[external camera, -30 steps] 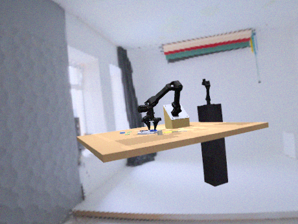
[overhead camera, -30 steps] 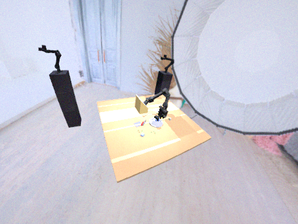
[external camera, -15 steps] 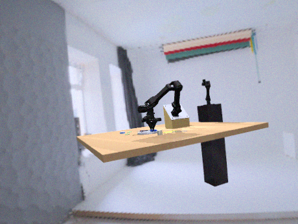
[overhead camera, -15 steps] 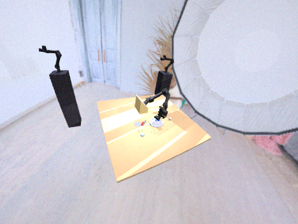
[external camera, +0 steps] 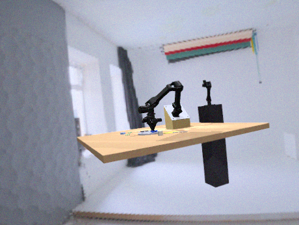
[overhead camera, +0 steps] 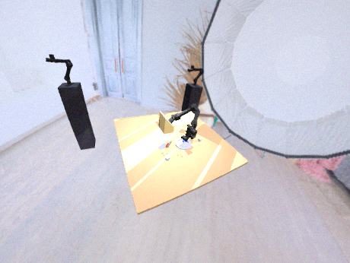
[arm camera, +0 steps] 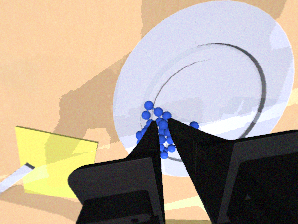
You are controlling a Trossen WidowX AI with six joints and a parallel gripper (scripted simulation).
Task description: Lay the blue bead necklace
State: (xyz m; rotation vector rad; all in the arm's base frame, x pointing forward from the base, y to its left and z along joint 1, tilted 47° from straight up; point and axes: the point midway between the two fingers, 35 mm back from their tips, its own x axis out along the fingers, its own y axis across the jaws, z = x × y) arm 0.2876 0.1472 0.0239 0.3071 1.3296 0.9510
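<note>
The round bead board lies 1 cm ahead of my gripper tip, 5 cm to the right of it and 1 cm below it. The rest, counted from my gripper tip: yellow flat piece 12 cm behind, 11 cm to the left, 2 cm below; red-and-grey object 1 cm behind, 23 cm to the right, 2 cm below; white cylinder 1 cm ahead, 19 cm to the left, 1 cm below.
</note>
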